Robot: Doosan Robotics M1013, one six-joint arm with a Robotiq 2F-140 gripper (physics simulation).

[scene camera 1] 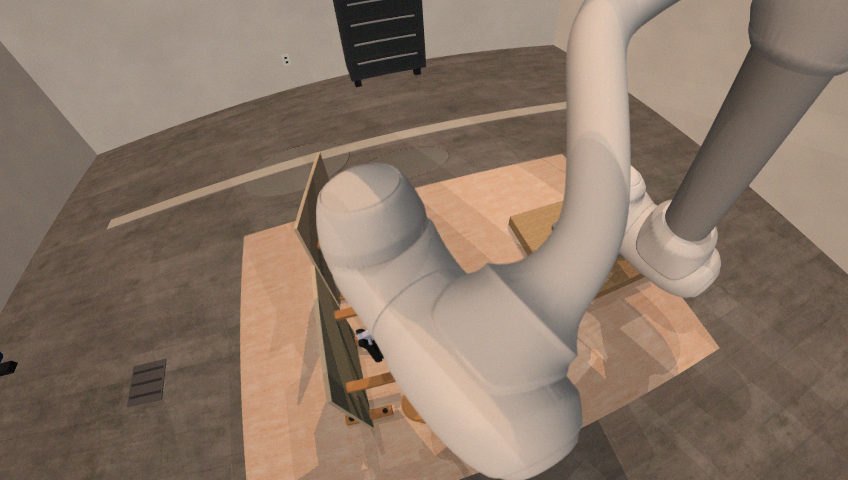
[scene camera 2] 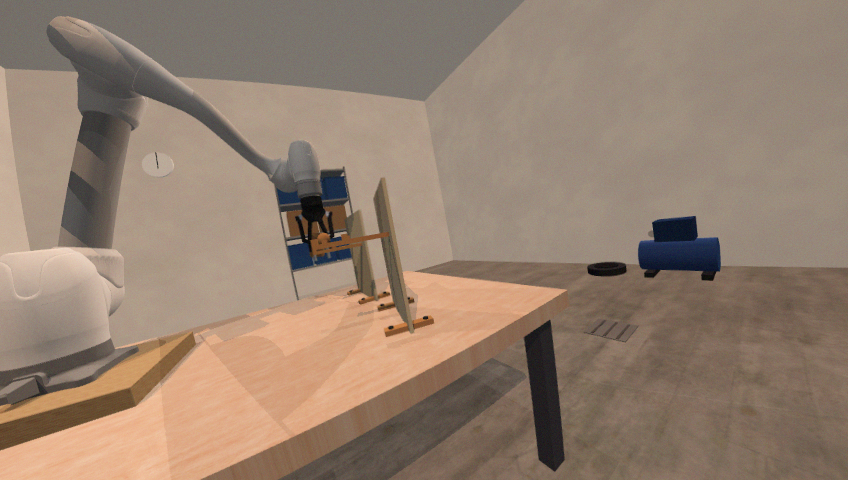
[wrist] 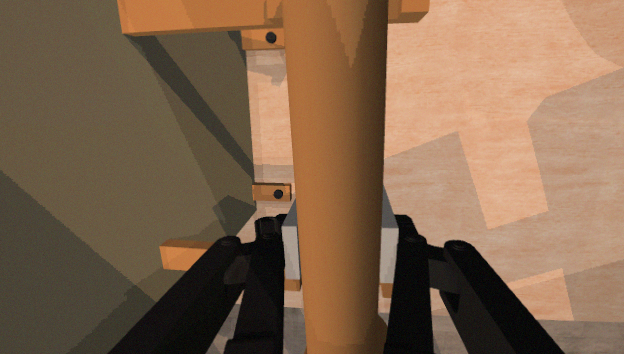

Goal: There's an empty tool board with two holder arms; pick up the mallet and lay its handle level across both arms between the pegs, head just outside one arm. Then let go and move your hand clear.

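Seen in the pictures: gripper, fingertip midpoint: (scene camera 2: 322,259); arm's base at its link origin: (scene camera 2: 66,377).
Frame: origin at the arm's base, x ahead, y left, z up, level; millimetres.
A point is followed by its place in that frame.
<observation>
The gripper (scene camera 2: 315,231) (wrist: 340,250) is shut on the mallet's orange-brown handle (wrist: 340,150) @[z 211, x 591, y 168 mm]. In scene camera 1, part of a finger shows beside the arm. The tool board (scene camera 1: 333,350) (scene camera 2: 395,267) stands upright with two holder arms. The handle runs over the nearer holder arm (scene camera 1: 370,382) @[z 160, x 670, y 257 mm] (scene camera 2: 371,237) @[z 170, x 659, y -228 mm] (wrist: 200,16) @[z 160, x 669, y 107 mm]; a peg shows at its left side in the wrist view. The mallet head (scene camera 1: 411,409) @[z 228, x 607, y 335 mm] (scene camera 2: 322,239) @[z 194, x 590, y 81 mm] is just outside this arm, mostly hidden in scene camera 1. The farther holder arm (scene camera 1: 343,313) @[z 160, x 698, y 106 mm] (wrist: 184,256) @[z 160, x 697, y 254 mm] is partly hidden. Whether the handle touches the arms is unclear.
A second upright board (scene camera 1: 308,217) (scene camera 2: 361,261) stands behind the tool board. Screwed feet (scene camera 2: 409,325) (wrist: 271,192) support the boards on the wooden table (scene camera 1: 267,356) @[z -44, x 965, y 69 mm] (scene camera 2: 487,297) @[z -44, x 932, y -251 mm]. The robot's thick base plate (scene camera 1: 532,223) @[z -5, x 138, y -118 mm] (scene camera 2: 160,362) @[z -11, x 187, y -49 mm] lies at the other end of the table.
</observation>
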